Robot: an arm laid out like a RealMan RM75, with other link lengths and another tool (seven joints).
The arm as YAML. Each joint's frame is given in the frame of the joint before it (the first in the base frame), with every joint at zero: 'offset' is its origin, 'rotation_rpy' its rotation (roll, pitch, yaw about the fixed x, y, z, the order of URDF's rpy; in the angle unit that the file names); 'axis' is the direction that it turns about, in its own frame. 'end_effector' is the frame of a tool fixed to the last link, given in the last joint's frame.
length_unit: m
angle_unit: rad
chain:
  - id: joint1
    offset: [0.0, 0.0, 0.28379]
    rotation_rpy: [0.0, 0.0, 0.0]
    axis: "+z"
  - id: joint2
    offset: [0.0, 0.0, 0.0]
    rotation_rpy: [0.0, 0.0, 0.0]
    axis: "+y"
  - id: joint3
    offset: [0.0, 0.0, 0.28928]
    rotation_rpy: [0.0, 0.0, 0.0]
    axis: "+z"
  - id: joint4
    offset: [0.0, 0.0, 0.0]
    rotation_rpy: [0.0, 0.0, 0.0]
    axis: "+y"
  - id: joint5
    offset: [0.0, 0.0, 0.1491]
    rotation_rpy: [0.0, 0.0, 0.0]
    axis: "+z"
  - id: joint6
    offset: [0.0, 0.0, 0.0]
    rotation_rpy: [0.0, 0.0, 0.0]
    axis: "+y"
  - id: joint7
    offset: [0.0, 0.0, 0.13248]
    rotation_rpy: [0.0, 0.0, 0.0]
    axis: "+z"
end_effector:
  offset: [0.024, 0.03, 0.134]
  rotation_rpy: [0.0, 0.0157, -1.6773]
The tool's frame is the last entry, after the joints.
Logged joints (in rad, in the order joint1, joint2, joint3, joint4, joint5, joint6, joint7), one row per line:
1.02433 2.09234 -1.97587 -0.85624 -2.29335 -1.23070 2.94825
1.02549 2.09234 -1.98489 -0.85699 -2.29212 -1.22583 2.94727
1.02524 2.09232 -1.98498 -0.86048 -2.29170 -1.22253 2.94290
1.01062 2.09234 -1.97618 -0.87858 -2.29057 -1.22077 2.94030
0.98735 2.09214 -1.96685 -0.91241 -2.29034 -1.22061 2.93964
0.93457 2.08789 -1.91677 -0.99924 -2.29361 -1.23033 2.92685
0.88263 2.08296 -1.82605 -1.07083 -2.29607 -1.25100 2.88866
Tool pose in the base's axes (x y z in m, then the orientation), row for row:
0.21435 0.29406 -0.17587 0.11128 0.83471 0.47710 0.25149
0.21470 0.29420 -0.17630 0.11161 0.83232 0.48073 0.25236
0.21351 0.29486 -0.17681 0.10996 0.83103 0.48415 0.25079
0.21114 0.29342 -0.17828 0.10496 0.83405 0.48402 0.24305
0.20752 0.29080 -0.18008 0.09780 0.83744 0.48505 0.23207
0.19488 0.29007 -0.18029 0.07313 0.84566 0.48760 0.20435
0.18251 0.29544 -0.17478 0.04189 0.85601 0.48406 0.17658
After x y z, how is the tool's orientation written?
As a quaternion, w x y z.
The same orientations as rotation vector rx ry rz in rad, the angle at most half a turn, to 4 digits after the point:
2.4514 1.4012 0.7386
2.4439 1.4115 0.7410
2.4424 1.4229 0.7371
2.4584 1.4267 0.7164
2.4787 1.4357 0.6869
2.5397 1.4644 0.6137
2.6198 1.4815 0.5404

